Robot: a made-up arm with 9 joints. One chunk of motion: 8 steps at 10 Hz.
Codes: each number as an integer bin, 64 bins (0 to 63) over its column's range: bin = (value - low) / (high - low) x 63, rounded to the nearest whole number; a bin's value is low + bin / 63 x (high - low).
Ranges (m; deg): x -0.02..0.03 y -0.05..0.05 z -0.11..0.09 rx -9..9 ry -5..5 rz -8..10
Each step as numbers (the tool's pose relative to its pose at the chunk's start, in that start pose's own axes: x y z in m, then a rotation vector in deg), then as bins.
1 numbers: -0.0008 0.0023 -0.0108 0.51 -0.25 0.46
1 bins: 24 33 31 33 30 30
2 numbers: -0.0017 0.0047 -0.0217 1.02 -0.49 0.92
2 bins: 23 34 28 35 28 31
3 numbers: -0.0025 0.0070 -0.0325 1.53 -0.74 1.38
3 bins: 22 36 24 37 27 33
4 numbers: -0.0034 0.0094 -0.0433 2.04 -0.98 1.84
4 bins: 21 37 21 39 25 34
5 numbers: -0.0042 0.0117 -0.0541 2.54 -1.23 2.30
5 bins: 20 39 18 40 24 36
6 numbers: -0.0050 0.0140 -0.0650 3.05 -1.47 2.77
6 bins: 19 40 14 42 22 38
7 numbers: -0.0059 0.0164 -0.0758 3.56 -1.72 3.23
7 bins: 18 42 11 44 21 39
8 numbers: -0.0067 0.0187 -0.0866 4.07 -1.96 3.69
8 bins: 17 43 7 46 19 41
